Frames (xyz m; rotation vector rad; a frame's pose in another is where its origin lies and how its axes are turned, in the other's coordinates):
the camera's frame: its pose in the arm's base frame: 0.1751 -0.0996 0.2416 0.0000 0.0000 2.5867
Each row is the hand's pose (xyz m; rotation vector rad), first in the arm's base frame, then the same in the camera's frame.
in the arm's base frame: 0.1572 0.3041 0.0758 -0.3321 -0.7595 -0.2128
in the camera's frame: 0.2279 -0.3337 -0.1658 -1.1443 0.1551 -2.5952
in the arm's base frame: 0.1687 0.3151 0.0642 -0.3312 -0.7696 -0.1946
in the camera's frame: 0.2239 -0.3491 -0.1774 -1.1518 0.1494 -2.5739
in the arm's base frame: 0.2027 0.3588 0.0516 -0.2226 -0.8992 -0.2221
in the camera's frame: 0.2181 -0.4042 -0.1900 -1.2869 -0.0448 -2.5531
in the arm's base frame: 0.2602 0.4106 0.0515 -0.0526 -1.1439 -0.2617
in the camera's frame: 0.1965 -0.4785 -0.1901 -1.5459 -0.3644 -2.4534
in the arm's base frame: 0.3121 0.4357 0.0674 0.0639 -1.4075 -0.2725
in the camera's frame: 0.1656 -0.5272 -0.1742 -1.8244 -0.6103 -2.2612
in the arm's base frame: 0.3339 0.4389 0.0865 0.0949 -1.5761 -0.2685
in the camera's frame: 0.1487 -0.5414 -0.1551 -2.0035 -0.7033 -2.1074
